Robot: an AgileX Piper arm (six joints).
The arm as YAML. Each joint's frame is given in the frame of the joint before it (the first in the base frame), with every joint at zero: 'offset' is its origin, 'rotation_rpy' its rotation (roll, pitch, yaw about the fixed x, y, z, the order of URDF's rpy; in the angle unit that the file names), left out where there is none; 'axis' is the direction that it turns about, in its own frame. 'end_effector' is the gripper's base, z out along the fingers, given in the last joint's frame.
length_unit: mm
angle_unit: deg
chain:
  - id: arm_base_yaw
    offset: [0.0, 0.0, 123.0]
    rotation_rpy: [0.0, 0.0, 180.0]
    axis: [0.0, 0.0, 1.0]
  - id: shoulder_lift
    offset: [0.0, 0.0, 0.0]
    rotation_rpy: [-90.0, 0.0, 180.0]
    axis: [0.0, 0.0, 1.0]
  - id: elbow
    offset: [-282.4, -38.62, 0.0]
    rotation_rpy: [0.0, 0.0, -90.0]
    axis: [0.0, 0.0, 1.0]
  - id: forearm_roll
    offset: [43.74, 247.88, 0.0]
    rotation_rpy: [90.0, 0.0, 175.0]
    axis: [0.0, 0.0, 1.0]
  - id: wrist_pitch
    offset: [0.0, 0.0, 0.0]
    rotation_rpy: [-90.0, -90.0, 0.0]
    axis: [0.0, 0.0, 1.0]
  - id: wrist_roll
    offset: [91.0, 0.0, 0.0]
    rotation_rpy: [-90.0, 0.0, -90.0]
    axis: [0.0, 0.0, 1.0]
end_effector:
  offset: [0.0, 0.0, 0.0]
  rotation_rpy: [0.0, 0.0, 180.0]
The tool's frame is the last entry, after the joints.
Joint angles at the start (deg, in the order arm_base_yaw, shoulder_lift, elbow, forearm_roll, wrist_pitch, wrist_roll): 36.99 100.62 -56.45 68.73 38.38 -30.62
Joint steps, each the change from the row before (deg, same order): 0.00 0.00 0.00 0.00 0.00 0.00; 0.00 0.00 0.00 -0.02 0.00 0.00; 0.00 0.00 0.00 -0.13 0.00 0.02; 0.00 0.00 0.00 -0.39 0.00 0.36; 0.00 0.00 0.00 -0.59 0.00 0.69; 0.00 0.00 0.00 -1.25 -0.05 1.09; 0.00 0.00 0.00 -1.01 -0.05 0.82; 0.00 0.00 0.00 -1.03 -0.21 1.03
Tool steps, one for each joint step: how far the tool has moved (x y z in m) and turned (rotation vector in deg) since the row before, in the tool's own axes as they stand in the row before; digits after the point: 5 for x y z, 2 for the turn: 0.00000 0.00000 0.00000 0.00 0.00 0.00; 0.00001 -0.00002 0.00000 0.01 0.01 -0.02; 0.00007 -0.00011 0.00000 0.07 0.04 -0.08; 0.00019 -0.00033 0.00000 0.21 0.12 0.05; 0.00029 -0.00050 0.00000 0.32 0.18 0.23; 0.00053 -0.00112 -0.00001 0.70 0.33 0.11; 0.00040 -0.00091 -0.00001 0.58 0.25 0.03; 0.00017 -0.00105 -0.00001 0.66 0.10 0.22
